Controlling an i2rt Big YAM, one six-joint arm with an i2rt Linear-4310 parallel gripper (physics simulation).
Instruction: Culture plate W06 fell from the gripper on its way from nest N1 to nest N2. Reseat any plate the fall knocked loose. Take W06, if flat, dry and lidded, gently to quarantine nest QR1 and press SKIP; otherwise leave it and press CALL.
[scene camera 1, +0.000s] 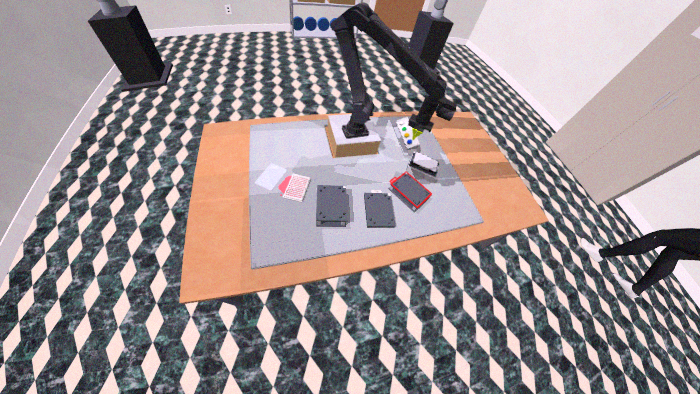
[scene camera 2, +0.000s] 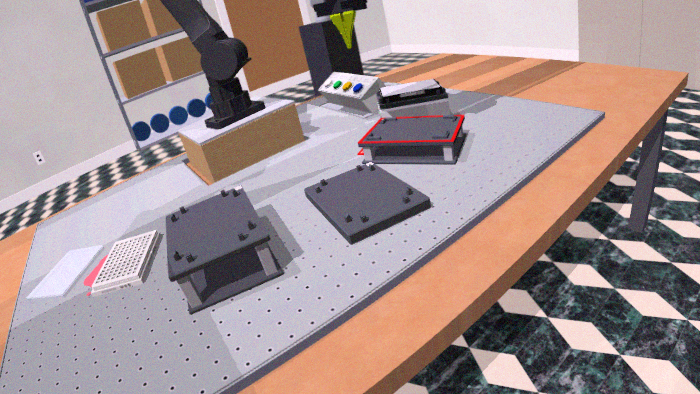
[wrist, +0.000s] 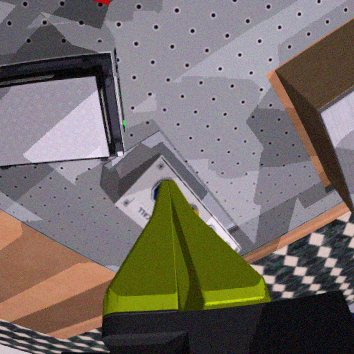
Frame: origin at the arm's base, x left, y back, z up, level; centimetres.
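Where they show: gripper, fingertip midpoint: (scene camera 1: 413, 139) (scene camera 2: 350, 48) (wrist: 166, 188); arm's base at its link origin: (scene camera 1: 355, 131) (scene camera 2: 235, 117).
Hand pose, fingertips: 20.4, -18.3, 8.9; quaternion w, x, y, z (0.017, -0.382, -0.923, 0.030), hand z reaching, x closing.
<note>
Each offset is from my fingertips to the top centre of the thing, as dx, dy, dz. "spot": to the spot under its first point.
The yellow gripper (scene camera 1: 416, 134) (scene camera 2: 348, 46) (wrist: 168, 183) is shut and empty, pointing down above the button box @(+10.8, +15.7, -9.2) (scene camera 1: 403, 131) (scene camera 2: 370, 85) (wrist: 141, 206). In the wrist view its tips cover most of the blue button @(+7.3, +8.7, -10.1) (scene camera 1: 409, 142) (scene camera 2: 358, 88) (wrist: 156, 192), beside the lettering CALL. A white well plate @(-53.8, -3.0, -16.2) (scene camera 1: 297, 187) (scene camera 2: 127, 260), presumably W06, sits unlidded on the mat. A pink spill @(spot: -57.8, -2.1, -16.1) (scene camera 1: 285, 185) (scene camera 2: 95, 274) shows beside it, and a clear lid @(-64.0, +5.7, -16.8) (scene camera 1: 270, 176) (scene camera 2: 65, 272) lies apart. The red-edged nest @(-4.3, -17.5, -13.0) (scene camera 1: 410, 190) (scene camera 2: 415, 130) holds no plate.
A raised dark nest @(-42.1, -16.7, -10.8) (scene camera 1: 332, 204) (scene camera 2: 215, 232) and a low dark nest @(-22.0, -22.4, -15.0) (scene camera 1: 379, 210) (scene camera 2: 367, 200) stand plateless near the front. A black-framed device with a white top @(+9.0, -5.9, -10.7) (scene camera 1: 425, 162) (scene camera 2: 412, 91) (wrist: 55, 122) is beside the button box. The arm's base block (scene camera 1: 356, 148) (scene camera 2: 255, 145) (wrist: 312, 80) stands at the back.
</note>
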